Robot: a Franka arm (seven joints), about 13 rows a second.
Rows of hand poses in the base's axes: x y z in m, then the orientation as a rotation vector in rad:
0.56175 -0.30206 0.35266 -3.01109 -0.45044 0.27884
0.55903 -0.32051 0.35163 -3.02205 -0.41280 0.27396
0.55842 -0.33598 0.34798 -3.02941 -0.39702 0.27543
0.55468 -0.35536 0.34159 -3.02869 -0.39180 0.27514
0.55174 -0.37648 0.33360 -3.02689 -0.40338 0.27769
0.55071 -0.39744 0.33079 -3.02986 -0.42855 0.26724
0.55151 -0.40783 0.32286 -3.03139 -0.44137 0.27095
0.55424 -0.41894 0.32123 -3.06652 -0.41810 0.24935
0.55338 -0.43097 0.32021 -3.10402 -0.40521 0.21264
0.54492 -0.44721 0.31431 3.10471 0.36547 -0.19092
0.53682 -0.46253 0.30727 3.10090 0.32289 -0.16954
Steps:
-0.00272 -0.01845 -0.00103 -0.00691 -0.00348 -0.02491
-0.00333 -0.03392 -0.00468 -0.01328 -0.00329 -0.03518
-0.00707 -0.05330 -0.01107 -0.01219 -0.00309 -0.03861
-0.01001 -0.07442 -0.01906 -0.01166 -0.00166 -0.03094
-0.01104 -0.09538 -0.02187 -0.01443 -0.00999 -0.01486
-0.01024 -0.10577 -0.02980 -0.01756 -0.00858 -0.00636
-0.00751 -0.11688 -0.03143 -0.04620 -0.02789 -0.02233
-0.00837 -0.12891 -0.03245 -0.07582 -0.05723 -0.03176
-0.01683 -0.14515 -0.03835 -0.08971 -0.07199 -0.05622
-0.02493 -0.16047 -0.04539 -0.09990 -0.08577 -0.08261

